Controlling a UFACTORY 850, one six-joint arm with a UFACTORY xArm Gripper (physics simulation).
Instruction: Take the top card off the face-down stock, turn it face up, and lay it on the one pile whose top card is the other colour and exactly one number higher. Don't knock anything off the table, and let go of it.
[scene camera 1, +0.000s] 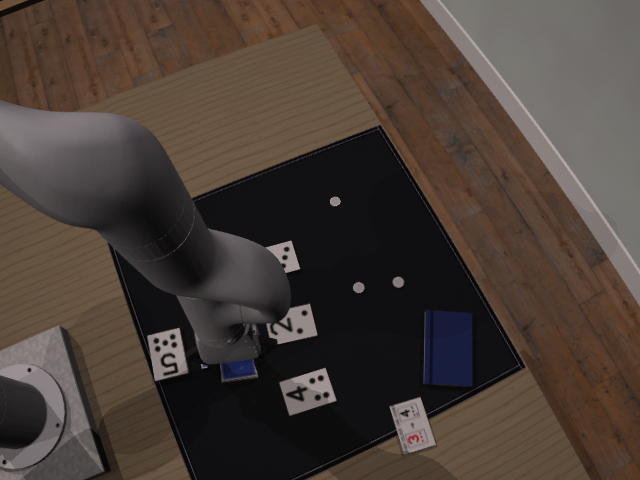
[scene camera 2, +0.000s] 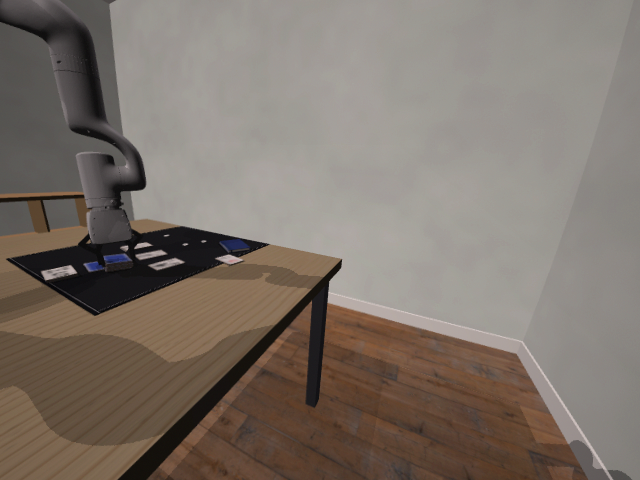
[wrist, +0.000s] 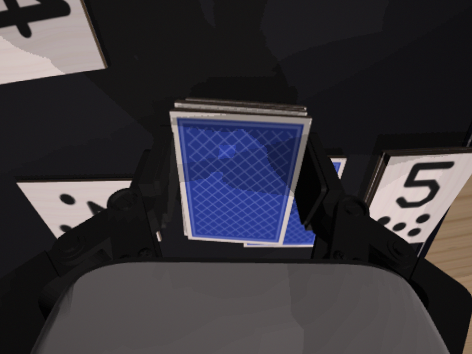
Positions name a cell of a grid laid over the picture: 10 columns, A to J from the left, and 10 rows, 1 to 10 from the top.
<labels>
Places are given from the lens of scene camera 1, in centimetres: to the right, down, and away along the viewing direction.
small reference card (scene camera 1: G9): 16, 32, 96
black mat (scene camera 1: F8): 10, 19, 101
</labels>
